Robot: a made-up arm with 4 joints.
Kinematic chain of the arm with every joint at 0, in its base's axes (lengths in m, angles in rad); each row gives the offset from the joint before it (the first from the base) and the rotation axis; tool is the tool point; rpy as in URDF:
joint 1: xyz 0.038 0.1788 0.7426 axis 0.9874 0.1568 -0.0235
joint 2: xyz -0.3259 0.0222 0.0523 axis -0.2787 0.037 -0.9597
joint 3: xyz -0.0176 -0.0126 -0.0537 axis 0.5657 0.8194 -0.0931
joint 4: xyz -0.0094 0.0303 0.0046 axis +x
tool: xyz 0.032 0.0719 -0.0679 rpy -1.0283 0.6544 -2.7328
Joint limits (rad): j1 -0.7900..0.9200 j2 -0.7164..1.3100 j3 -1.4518..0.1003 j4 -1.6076..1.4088
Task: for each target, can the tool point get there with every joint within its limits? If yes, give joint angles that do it. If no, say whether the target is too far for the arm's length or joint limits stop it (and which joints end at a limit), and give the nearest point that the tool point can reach.
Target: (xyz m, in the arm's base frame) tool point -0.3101 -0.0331 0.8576
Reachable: no: joint limits stop it (at a limit: joint 1, joint 2, joint 3, joint 4) | nearest point -0.3304 0.0983 0.8041 | short by 0.143 m
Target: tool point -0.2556 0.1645 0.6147
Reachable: yes | joints -0.5501 -0.2126 -0.2896 -0.6969
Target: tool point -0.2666 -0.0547 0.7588
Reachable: no: joint limits stop it (at a limit: joint 1, joint 2) | nearest point -0.2723 0.0735 0.7227 | short by 0.133 m
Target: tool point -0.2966 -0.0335 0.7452
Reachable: no: joint limits stop it (at a limit: joint 1, joint 2) | nearest point -0.2865 0.0730 0.7194 | short by 0.110 m
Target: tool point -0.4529 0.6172 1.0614
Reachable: no: too far | nearest point -0.3343 0.2876 0.8514 | short by 0.408 m
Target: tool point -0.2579 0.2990 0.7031
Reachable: yes | joints 0.1189 -0.4272 -1.1850 0.1337
